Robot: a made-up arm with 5 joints.
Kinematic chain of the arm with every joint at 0, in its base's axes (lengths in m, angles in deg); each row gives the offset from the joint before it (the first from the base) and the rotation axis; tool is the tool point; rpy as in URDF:
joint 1: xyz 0.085 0 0.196 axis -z
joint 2: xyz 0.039 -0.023 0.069 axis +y
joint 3: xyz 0.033 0 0.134 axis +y
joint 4: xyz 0.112 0 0.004 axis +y
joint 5: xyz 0.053 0.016 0 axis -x
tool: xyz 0 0 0 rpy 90 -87.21 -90
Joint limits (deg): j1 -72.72..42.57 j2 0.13..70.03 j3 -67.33..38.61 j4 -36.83..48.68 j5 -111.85..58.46
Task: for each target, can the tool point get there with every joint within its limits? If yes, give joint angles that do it. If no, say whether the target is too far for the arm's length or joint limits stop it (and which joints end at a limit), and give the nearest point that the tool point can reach.
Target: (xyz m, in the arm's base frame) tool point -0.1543 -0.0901 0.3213
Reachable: no: joint limits stop it (at a limit: joint 1, joint 2, joint 3, joint 4) | nearest point 0.1505 -0.0696 0.1519 | short by 0.349 m
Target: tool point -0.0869 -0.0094 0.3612
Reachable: no: joint limits stop it (at a limit: joint 1, joint 2, joint 3, joint 4) | nearest point 0.1406 0.1550 0.2790 | short by 0.292 m
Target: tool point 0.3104 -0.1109 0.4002
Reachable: yes | joints 24.60 10.68 -25.63 40.87 -15.87
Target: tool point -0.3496 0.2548 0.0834
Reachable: no: too far | nearest point 0.1295 0.1194 0.1221 | short by 0.499 m
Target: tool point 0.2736 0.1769 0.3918
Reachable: yes | joints -44.73 9.39 -7.91 -0.30 29.87
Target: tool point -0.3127 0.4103 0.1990
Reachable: no: too far | nearest point 0.1730 0.2592 0.1990 | short by 0.509 m
